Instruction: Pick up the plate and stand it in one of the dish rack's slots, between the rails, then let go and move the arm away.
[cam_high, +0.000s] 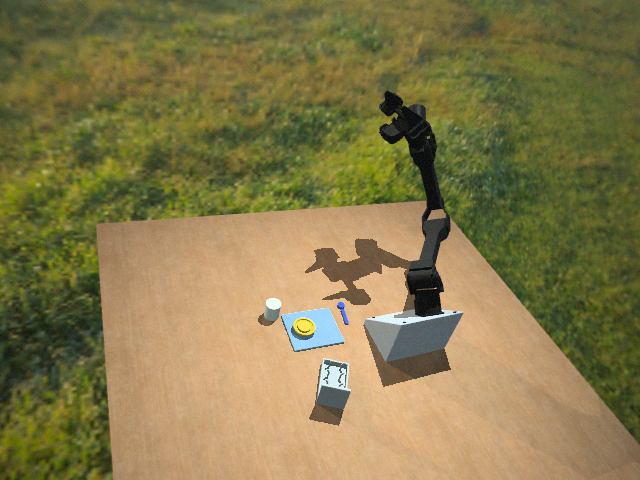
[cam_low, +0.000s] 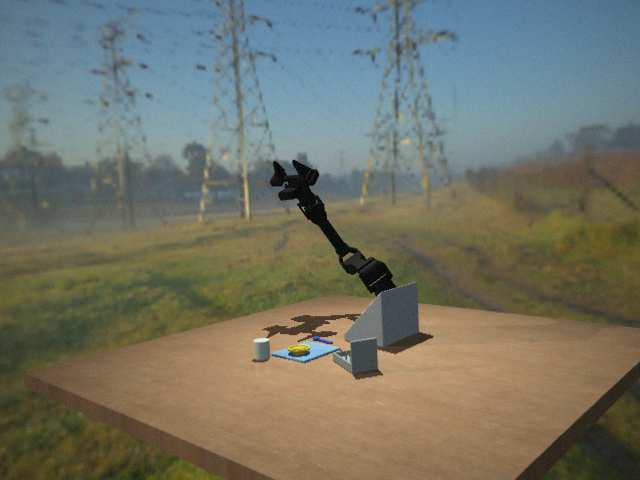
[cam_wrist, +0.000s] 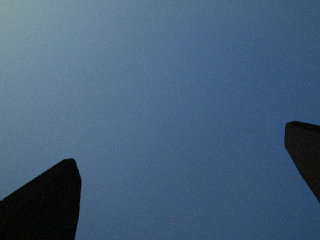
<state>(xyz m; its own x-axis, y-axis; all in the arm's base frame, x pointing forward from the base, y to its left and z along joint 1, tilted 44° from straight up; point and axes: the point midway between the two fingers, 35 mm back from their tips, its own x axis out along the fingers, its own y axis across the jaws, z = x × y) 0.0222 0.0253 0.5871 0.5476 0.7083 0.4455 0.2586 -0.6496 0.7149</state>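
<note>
Now: gripper tip 220 mm short of the yellow plate, 330 mm to the right of it and 560 mm above it. Also, from my gripper tip: white cylinder 300 mm ahead, 260 mm to the left, 550 mm below; then grey dish rack 180 mm ahead, 510 mm to the left, 550 mm below; then blue spoon 90 mm ahead, 260 mm to the left, 570 mm below.
</note>
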